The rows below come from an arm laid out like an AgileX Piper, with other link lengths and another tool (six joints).
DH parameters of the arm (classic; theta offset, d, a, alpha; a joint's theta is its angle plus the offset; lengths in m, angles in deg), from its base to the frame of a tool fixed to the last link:
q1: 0 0.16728 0 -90
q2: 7.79 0 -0.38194 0
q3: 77.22 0 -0.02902 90
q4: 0 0.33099 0 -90
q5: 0 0 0 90
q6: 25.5 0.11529 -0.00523 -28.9
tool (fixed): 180 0.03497 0 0
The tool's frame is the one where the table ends.
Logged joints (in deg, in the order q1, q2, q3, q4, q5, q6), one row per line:
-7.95 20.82 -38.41 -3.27 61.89 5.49
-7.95 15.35 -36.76 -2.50 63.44 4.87
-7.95 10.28 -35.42 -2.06 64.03 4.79
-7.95 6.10 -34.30 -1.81 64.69 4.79
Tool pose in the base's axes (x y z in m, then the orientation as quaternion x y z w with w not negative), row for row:
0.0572 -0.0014 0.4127 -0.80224 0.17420 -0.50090 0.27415
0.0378 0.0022 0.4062 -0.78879 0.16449 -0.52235 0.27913
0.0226 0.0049 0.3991 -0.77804 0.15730 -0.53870 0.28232
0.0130 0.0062 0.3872 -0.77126 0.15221 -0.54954 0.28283
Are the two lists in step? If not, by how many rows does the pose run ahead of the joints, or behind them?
The pose runs 1 row ahead of the joints: the pose in row i belongs to the joints in row i + 1.
